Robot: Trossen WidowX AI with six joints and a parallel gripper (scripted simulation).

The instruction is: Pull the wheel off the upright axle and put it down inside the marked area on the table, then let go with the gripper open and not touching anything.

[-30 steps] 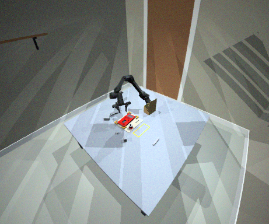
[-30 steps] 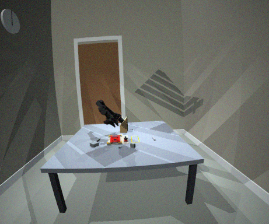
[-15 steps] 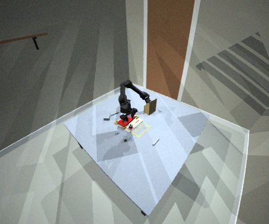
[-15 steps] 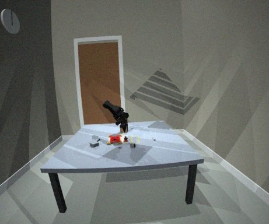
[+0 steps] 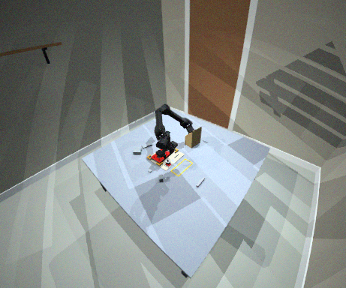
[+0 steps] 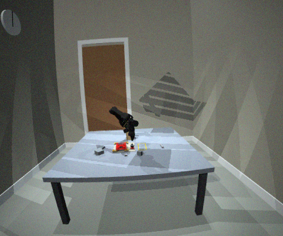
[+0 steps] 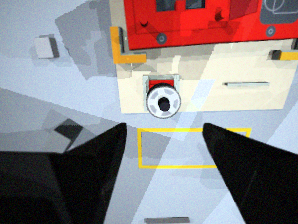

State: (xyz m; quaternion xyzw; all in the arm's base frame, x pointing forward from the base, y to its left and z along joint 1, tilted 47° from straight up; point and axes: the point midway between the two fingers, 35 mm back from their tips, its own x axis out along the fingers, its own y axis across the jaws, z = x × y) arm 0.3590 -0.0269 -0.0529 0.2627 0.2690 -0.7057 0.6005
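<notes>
Right now my gripper tip is 60 mm above the wheel. Also, from my gripper tip: grey block 330 mm to the right, 80 mm below, 50 mm ahead; then small grey cube 140 mm ahead, 90 mm below, 70 mm to the right; then grey bar 310 mm to the left, 90 mm below, 20 mm behind.
</notes>
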